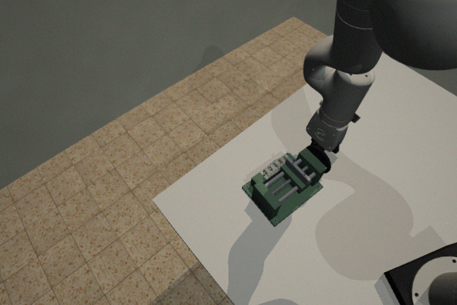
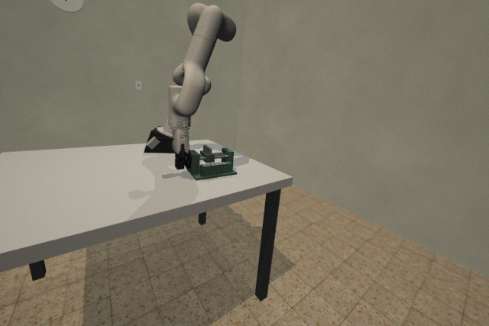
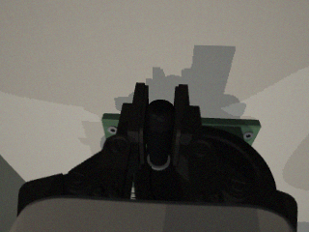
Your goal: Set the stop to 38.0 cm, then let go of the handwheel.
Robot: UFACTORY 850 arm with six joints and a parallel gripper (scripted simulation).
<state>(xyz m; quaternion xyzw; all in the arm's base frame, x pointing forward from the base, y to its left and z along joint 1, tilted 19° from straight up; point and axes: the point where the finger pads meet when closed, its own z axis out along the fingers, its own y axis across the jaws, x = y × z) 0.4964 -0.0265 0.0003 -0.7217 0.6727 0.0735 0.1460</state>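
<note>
The black handwheel lies 2 cm to the left of my hand and 1 cm behind it. Also, from my hand: stop block (13 cm to the left, 3 cm behind, 3 cm above).
</note>
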